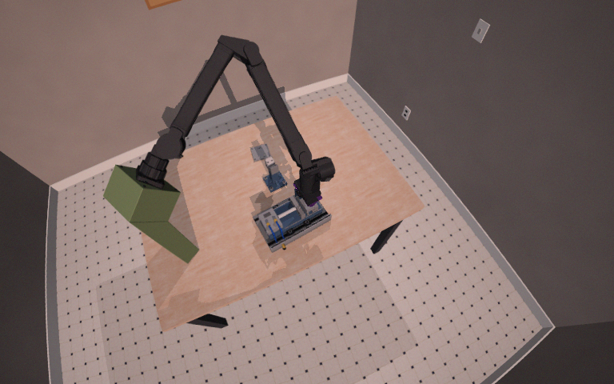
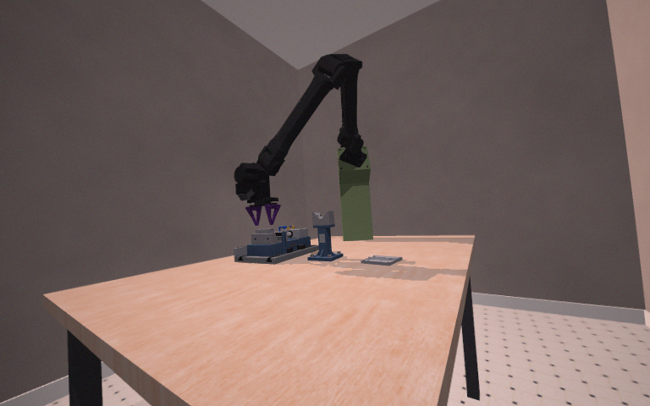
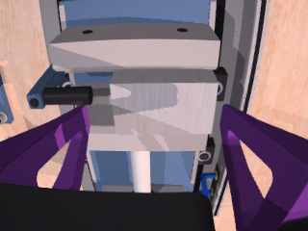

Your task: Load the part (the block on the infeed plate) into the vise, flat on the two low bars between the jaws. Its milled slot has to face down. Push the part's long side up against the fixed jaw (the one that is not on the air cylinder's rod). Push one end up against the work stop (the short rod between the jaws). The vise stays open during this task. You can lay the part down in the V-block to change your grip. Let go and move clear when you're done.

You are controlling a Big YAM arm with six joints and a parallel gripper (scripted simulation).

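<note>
The part lies 1 cm to the right of my hand and 4 cm below it. Also, from my hand: fixed jaw (1 cm ahead, 2 cm to the left, 6 cm below); work stop rod (4 cm behind, 5 cm to the left, 4 cm below); moving jaw (4 cm behind, 1 cm to the right, 6 cm below).
</note>
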